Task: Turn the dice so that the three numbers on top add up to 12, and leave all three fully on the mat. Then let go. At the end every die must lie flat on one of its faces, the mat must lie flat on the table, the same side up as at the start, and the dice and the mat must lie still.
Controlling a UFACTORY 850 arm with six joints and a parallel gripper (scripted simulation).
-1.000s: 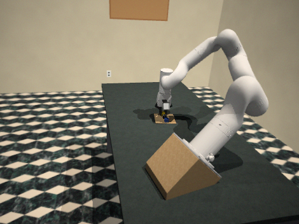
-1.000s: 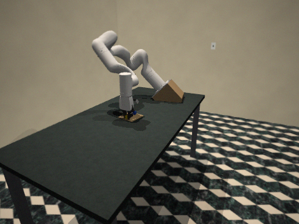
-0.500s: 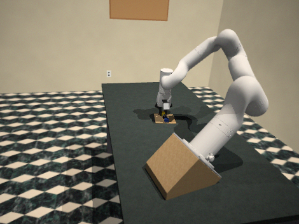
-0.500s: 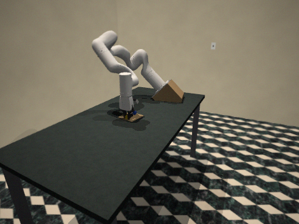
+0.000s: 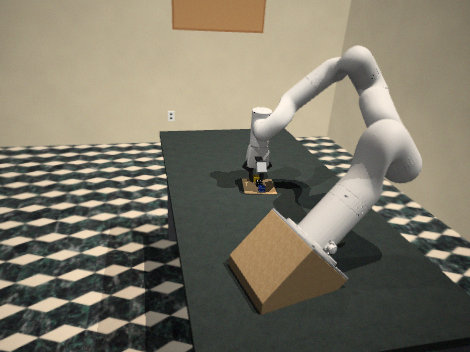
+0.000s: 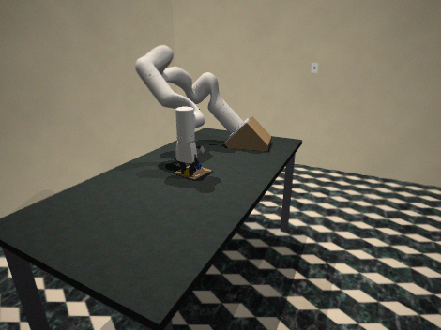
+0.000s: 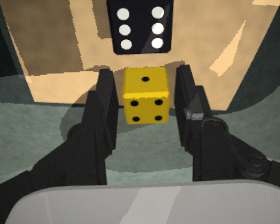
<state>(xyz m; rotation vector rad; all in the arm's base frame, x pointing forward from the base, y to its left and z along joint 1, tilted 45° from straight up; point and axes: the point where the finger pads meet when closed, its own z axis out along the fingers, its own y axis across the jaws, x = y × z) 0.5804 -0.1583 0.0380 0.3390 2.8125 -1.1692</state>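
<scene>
My gripper is now 10 mm above the yellow die. The rest, counted from my hand: tan mat (50 mm behind, 10 mm to the left, 20 mm below); then blue die (90 mm behind, 20 mm to the left, 10 mm below); then black die (50 mm behind, 10 mm to the left, 10 mm below).
</scene>
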